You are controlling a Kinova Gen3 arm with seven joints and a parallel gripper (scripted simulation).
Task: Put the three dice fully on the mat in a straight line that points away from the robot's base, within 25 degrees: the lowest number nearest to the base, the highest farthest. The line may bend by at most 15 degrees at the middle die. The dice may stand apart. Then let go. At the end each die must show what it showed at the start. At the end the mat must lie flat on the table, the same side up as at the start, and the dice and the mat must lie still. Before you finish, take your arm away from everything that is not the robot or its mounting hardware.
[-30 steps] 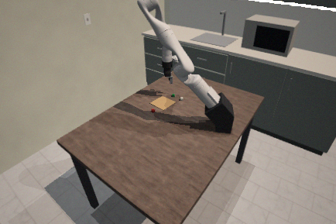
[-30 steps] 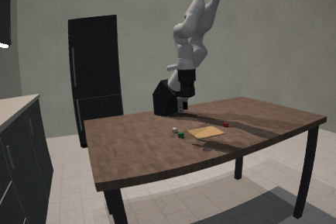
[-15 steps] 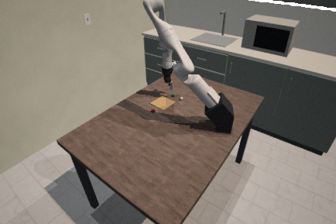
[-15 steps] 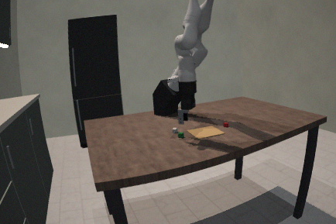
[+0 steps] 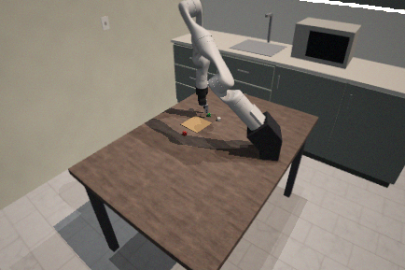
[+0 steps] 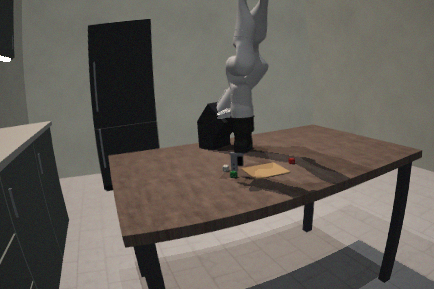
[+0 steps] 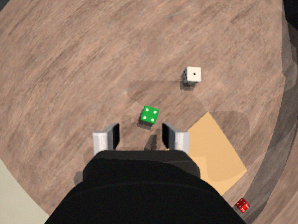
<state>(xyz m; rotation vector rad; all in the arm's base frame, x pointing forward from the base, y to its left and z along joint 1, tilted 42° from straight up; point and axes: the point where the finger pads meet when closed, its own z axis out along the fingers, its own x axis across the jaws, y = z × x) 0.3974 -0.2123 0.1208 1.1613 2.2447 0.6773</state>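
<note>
Now: hand 5 cm above the green die and 2 cm past it. Also, from my hand: red die: 25 cm to the left, 5 cm below, 1 cm behind; white die: 10 cm behind, 5 cm below, 1 cm to the left; tan mat: 12 cm to the left, 5 cm below.
</note>
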